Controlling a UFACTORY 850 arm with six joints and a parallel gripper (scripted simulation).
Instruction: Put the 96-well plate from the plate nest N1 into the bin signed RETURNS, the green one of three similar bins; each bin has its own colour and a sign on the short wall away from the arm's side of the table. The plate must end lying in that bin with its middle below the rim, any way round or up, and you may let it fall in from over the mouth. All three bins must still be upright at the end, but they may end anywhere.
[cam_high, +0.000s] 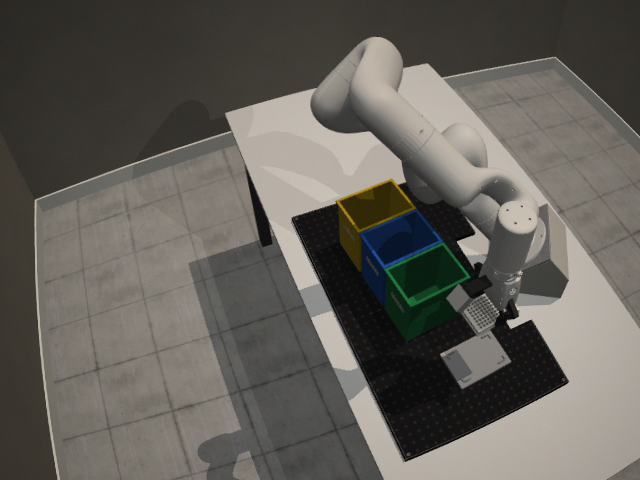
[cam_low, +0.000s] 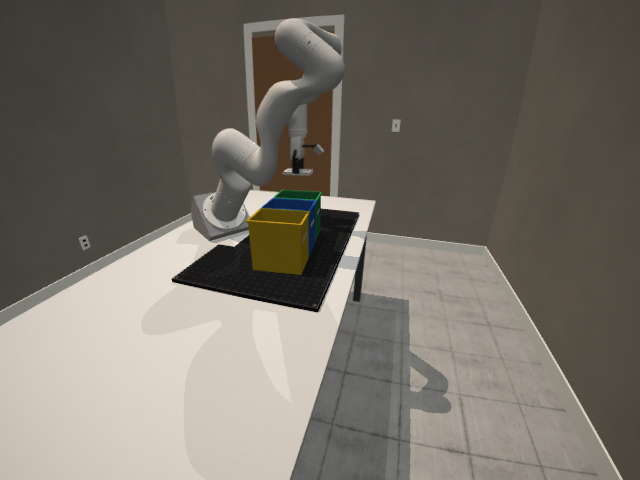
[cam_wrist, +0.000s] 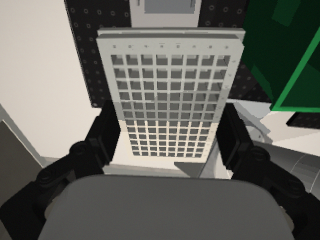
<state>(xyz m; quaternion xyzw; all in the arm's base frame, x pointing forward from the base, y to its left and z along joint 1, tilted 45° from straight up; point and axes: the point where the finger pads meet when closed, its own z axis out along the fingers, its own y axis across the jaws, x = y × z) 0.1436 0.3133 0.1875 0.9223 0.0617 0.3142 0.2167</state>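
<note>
Now: the green bin 20 cm to the right of my hand, 16 cm below it and 4 cm ahead of it. Round my hand: blue bin 33 cm to the right, 16 cm below, 4 cm ahead; then white 96-well plate 1 cm below; then grey plate nest 24 cm below, 1 cm to the left.
</note>
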